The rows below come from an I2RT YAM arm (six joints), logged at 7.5 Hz.
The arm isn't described. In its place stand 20 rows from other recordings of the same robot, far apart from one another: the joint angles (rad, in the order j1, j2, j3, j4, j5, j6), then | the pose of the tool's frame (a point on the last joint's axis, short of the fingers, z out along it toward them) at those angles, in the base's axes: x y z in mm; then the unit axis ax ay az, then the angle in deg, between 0 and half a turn.
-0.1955, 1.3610, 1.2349, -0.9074, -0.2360, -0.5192 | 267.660, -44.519, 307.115, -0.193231, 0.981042, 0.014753, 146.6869
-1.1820, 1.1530, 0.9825, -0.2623, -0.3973, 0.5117 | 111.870, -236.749, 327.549, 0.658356, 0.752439, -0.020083, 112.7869
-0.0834, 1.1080, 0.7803, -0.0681, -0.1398, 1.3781 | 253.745, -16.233, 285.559, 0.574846, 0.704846, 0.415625, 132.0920
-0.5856, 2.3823, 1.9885, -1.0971, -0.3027, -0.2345 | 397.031, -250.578, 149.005, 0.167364, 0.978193, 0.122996, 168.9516
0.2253, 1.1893, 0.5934, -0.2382, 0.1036, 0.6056 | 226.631, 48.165, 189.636, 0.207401, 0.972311, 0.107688, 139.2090
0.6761, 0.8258, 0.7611, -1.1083, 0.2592, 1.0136 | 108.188, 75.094, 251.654, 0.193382, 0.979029, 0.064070, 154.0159
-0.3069, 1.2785, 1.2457, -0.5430, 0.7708, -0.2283 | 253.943, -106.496, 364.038, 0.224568, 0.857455, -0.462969, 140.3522
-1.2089, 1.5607, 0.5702, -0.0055, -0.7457, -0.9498 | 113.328, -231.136, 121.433, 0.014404, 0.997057, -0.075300, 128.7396
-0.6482, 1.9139, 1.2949, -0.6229, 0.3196, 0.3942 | 294.567, -237.127, 166.809, 0.512616, 0.839977, -0.177944, 163.8536
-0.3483, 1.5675, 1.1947, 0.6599, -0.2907, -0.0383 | 353.930, -117.657, 374.756, -0.038157, 0.993136, -0.110564, 74.7950
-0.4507, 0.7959, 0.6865, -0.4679, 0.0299, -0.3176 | 159.045, -78.147, 275.213, 0.072889, 0.974531, -0.212077, 128.1925
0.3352, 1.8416, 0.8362, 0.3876, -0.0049, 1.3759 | 341.685, 119.209, 129.669, 0.461981, 0.808580, 0.364378, 145.1865
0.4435, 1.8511, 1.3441, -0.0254, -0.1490, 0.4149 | 386.528, 189.476, 245.256, -0.054418, 0.954840, 0.292096, 129.9472
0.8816, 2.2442, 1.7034, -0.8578, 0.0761, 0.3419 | 284.647, 341.196, 137.300, -0.263374, 0.964518, 0.018401, 169.4298
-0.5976, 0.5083, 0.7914, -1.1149, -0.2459, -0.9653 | 71.807, -38.390, 287.818, -0.225781, 0.957073, -0.181755, 140.8564
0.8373, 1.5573, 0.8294, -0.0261, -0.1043, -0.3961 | 210.820, 239.460, 184.378, -0.590397, 0.794152, 0.144064, 135.7633
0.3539, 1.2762, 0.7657, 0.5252, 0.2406, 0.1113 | 279.646, 94.273, 300.364, 0.000759, 0.993404, 0.114667, 89.9345
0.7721, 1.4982, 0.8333, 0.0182, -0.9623, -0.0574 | 198.838, 234.391, 216.014, -0.521990, 0.660070, 0.540216, 153.9593
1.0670, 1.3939, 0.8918, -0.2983, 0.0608, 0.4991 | 143.563, 255.956, 229.461, -0.259377, 0.931322, 0.255662, 146.7554
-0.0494, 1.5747, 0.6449, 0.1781, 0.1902, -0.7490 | 294.533, -21.300, 142.607, -0.294039, 0.922962, -0.248359, 141.2958
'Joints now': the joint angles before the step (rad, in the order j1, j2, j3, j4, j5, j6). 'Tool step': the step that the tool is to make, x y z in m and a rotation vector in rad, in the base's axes. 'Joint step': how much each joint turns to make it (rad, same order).
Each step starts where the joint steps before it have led.
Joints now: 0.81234 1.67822 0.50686 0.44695 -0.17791 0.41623
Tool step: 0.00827 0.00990 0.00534 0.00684 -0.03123 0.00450
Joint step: 0.00412 0.02207 0.04878 -0.00272 0.01149 -0.01409
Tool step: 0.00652 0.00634 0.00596 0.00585 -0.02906 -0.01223
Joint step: 0.00111 0.00771 0.03503 -0.00392 0.02122 -0.00485
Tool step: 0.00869 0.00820 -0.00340 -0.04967 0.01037 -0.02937
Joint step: 0.00231 0.04647 0.06064 -0.05751 0.04120 0.00019
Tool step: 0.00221 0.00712 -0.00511 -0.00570 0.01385 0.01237
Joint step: 0.00939 0.03896 0.02689 -0.00123 -0.00642 0.00274
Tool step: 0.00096 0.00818 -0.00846 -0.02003 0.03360 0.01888
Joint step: 0.01341 0.04876 0.03375 -0.02184 -0.01185 0.00469
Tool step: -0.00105 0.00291 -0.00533 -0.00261 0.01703 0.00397
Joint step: 0.00771 0.02310 0.00583 0.00535 -0.00506 0.01057
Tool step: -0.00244 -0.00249 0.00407 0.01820 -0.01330 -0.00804
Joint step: 0.00115 -0.02344 -0.02009 0.02009 0.00520 0.00790
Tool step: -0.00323 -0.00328 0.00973 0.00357 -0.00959 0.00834
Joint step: 0.00058 -0.04868 -0.01138 -0.02940 -0.00232 -0.00893
